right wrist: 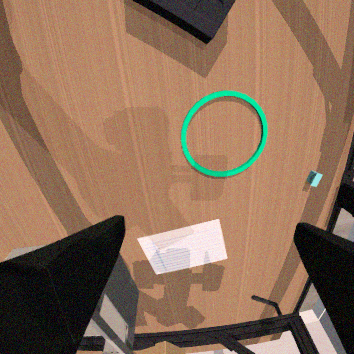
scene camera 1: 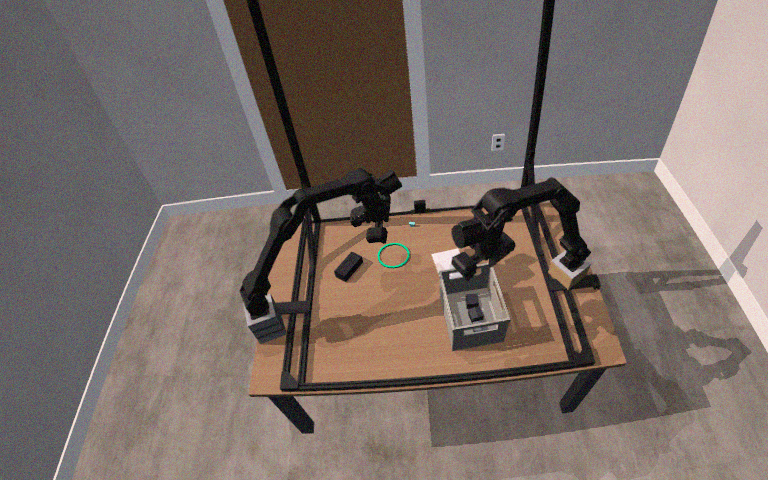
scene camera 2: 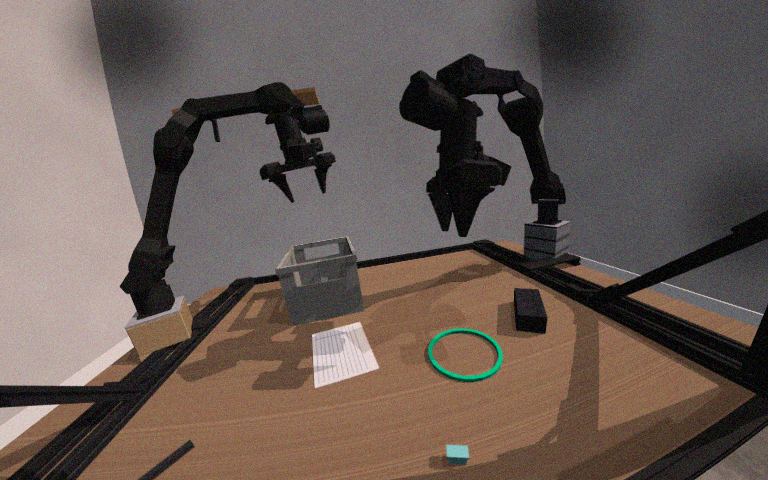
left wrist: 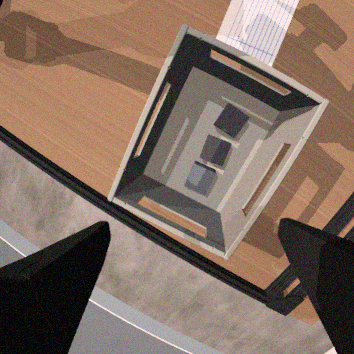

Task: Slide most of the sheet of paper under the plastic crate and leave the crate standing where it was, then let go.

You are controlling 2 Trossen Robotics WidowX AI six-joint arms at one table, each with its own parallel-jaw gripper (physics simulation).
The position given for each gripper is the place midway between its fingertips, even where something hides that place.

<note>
The left gripper (scene camera 2: pixel 309 197) is open, with nothing in its grasp. Also in view: a grey plastic crate (scene camera 2: pixel 306 301). The right gripper (scene camera 2: pixel 452 233) is open and holds nothing.
The grey plastic crate also shows in the right wrist view (right wrist: pixel 114 316), in scene camera 1 (scene camera 1: pixel 453 291) and in the left wrist view (left wrist: pixel 200 85). The left gripper also shows in scene camera 1 (scene camera 1: pixel 478 273) and in the left wrist view (left wrist: pixel 194 228). The right gripper is seen too in the right wrist view (right wrist: pixel 210 228) and in scene camera 1 (scene camera 1: pixel 385 232).
</note>
